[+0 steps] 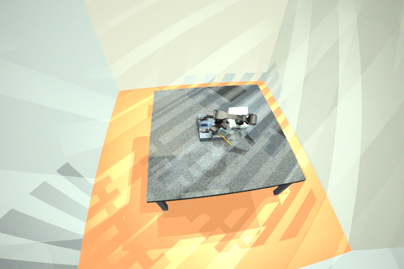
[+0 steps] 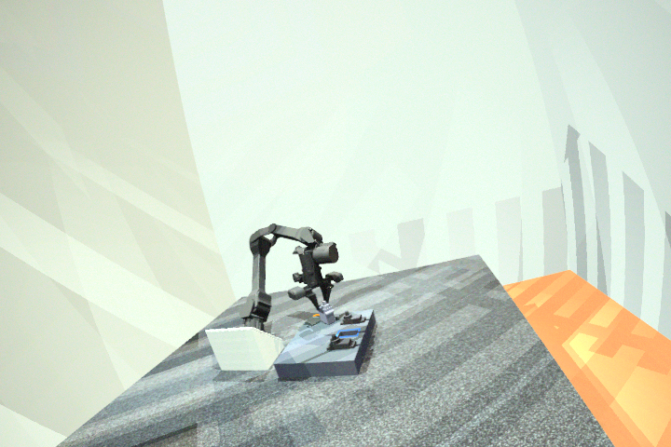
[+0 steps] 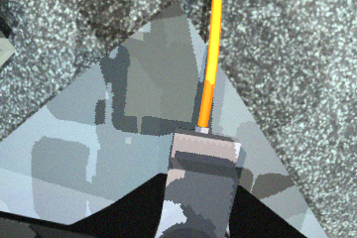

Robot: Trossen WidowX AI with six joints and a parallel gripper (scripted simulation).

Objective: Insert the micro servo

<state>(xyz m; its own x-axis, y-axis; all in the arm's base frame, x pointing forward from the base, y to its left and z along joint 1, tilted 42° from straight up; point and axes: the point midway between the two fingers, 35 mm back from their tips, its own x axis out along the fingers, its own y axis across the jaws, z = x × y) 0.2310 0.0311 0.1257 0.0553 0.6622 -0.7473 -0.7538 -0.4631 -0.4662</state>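
The deck lies 11 cm to the right of my gripper tip, 7 cm below it and 1 cm behind it.
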